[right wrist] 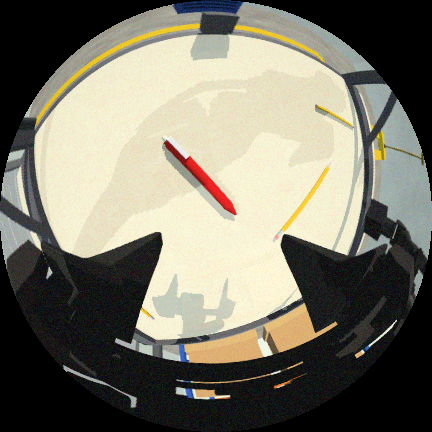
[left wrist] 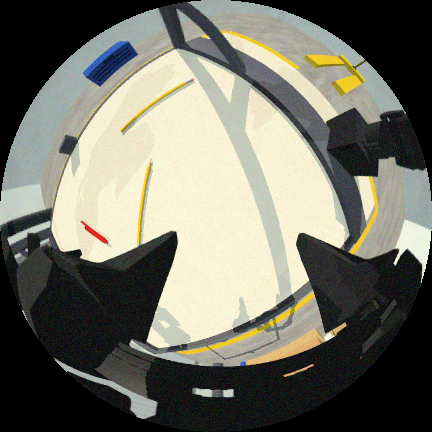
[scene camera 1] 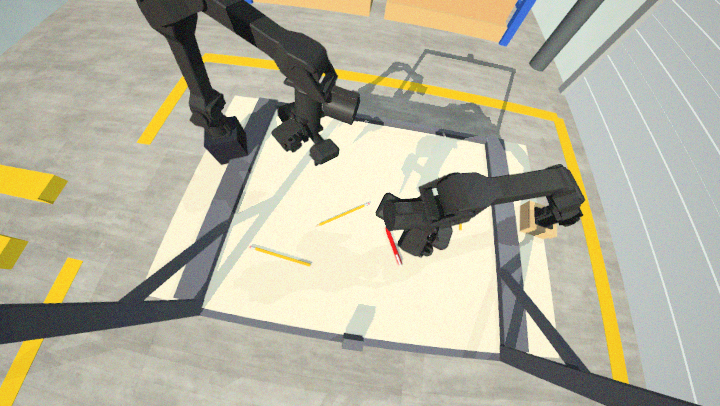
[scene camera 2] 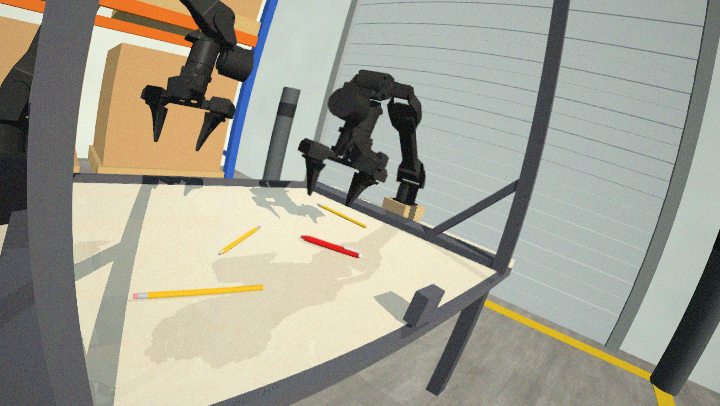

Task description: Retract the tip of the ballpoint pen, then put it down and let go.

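Pixels of known places: left gripper, fingertip midpoint: [left wrist: 240, 238] [scene camera 1: 306, 153] [scene camera 2: 175, 146]; right gripper, fingertip midpoint: [right wrist: 224, 240] [left wrist: 76, 255] [scene camera 2: 328, 200]; left arm's base, link origin: [right wrist: 382, 223] [left wrist: 368, 140] [scene camera 1: 220, 130] [scene camera 2: 7, 153]; right arm's base, link origin: [scene camera 1: 543, 218] [scene camera 2: 405, 202].
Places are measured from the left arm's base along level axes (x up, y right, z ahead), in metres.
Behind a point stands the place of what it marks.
Note:
The red ballpoint pen [scene camera 1: 393, 246] {y 0.469, x -0.094, z 0.434 m} [scene camera 2: 327, 245] {y 0.461, x -0.099, z 0.430 m} [left wrist: 95, 233] {y 0.447, x -0.097, z 0.431 m} [right wrist: 205, 177] {y 0.463, x -0.094, z 0.433 m} lies flat on the cream table top [scene camera 1: 312, 295] {y 0.538, x -0.107, z 0.172 m}. In the right wrist view its white clip and button are at the upper left end and its pointed end is at the lower right; whether the writing tip is out is too small to tell. My right gripper [scene camera 2: 328, 199] {y 0.435, x -0.017, z 0.452 m} [right wrist: 224, 240] {y 0.435, x -0.017, z 0.452 m} is open and empty, above the table near the pen, not touching it. My left gripper [scene camera 2: 176, 145] {y 0.184, x 0.042, z 0.249 m} [left wrist: 240, 238] {y 0.184, x 0.042, z 0.249 m} is open and empty, high above the table and away from the pen.
A yellow pencil [scene camera 1: 343, 214] {y 0.331, x -0.100, z 0.315 m} [scene camera 2: 239, 240] {y 0.336, x -0.101, z 0.299 m} [right wrist: 306, 197] {y 0.333, x -0.102, z 0.317 m} lies left of the pen in scene camera 1. Another pencil [scene camera 1: 280, 255] {y 0.408, x -0.100, z 0.106 m} [scene camera 2: 199, 292] {y 0.408, x -0.101, z 0.098 m} lies farther left. A third pencil [scene camera 2: 342, 215] {y 0.400, x -0.101, z 0.702 m} lies beyond the pen in scene camera 2. A dark frame [scene camera 1: 272, 322] {y 0.578, x -0.106, z 0.054 m} borders the table.

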